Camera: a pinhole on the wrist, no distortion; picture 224 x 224 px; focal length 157.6 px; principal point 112.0 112.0 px. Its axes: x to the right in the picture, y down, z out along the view. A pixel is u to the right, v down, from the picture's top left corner.
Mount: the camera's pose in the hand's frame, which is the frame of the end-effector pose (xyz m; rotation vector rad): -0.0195 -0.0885 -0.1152 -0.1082 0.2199 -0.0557
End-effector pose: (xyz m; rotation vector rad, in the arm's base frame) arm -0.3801 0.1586 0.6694 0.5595 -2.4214 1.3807
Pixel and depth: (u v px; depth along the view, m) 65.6 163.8 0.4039
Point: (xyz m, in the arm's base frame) -0.4060 -0.0402 0.4406
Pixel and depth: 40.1 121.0 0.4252
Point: -0.2975 -0.1157 0.4598
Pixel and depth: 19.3 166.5 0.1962
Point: -0.3135 0.0975 0.5815
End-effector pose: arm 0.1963 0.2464 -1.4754 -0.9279 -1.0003 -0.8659
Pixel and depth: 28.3 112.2 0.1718
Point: 0.0953 0.3003 -1.5088
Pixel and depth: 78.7 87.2 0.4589
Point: -0.0123 0.5412 -1.3745
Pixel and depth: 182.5 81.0 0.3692
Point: 0.0762 0.3612 -1.1834
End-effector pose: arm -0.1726 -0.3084 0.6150 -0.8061 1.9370 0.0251
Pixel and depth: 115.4 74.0 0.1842
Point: -0.0635 -0.3858 0.5984
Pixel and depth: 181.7 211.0 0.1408
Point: -0.2006 -0.3416 0.5518
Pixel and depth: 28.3 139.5 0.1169
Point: -0.1219 -0.3180 0.6698
